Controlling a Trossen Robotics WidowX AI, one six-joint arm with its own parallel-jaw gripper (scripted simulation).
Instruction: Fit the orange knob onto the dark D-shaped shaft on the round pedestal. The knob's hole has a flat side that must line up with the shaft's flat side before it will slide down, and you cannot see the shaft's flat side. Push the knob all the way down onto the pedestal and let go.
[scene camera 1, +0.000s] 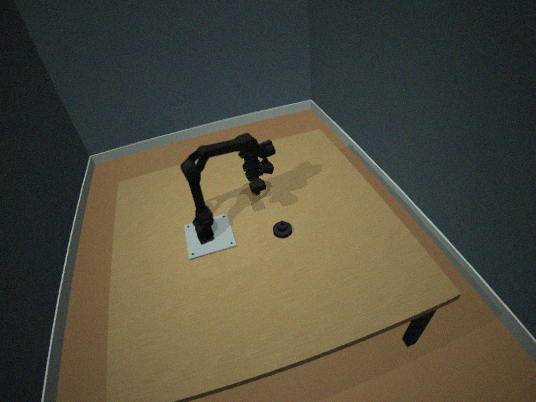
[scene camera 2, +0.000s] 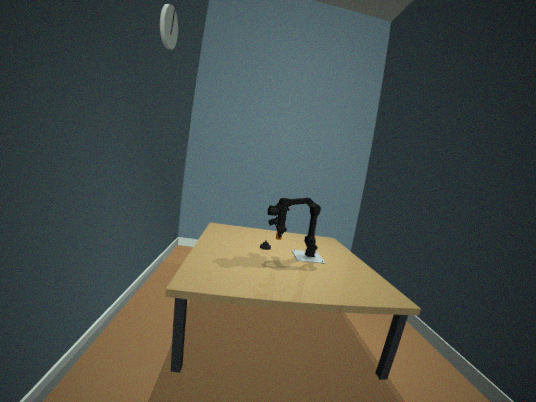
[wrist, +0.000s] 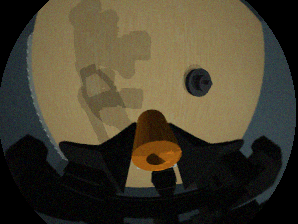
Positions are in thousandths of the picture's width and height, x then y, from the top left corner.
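Note:
My gripper (wrist: 512, 560): carrying orange knob (wrist: 522, 663).

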